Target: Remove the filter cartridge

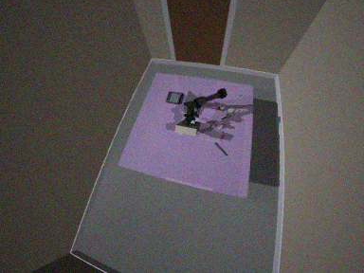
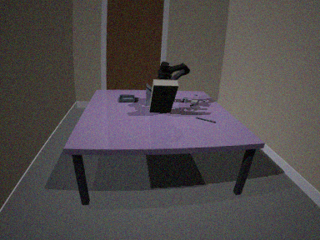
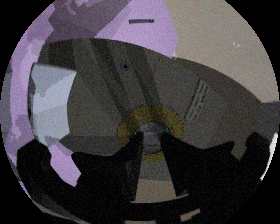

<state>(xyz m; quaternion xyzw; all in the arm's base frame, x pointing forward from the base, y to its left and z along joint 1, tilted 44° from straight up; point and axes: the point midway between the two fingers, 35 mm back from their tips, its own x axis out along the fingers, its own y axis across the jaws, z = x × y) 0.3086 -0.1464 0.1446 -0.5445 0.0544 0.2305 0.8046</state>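
My gripper tip is now 40 mm past the service panel and 80 mm above it. The rest, counted from my gripper tip: round filter cartridge (10 mm ahead, 10 mm below); dark tray (430 mm behind, 280 mm to the right, 210 mm below).
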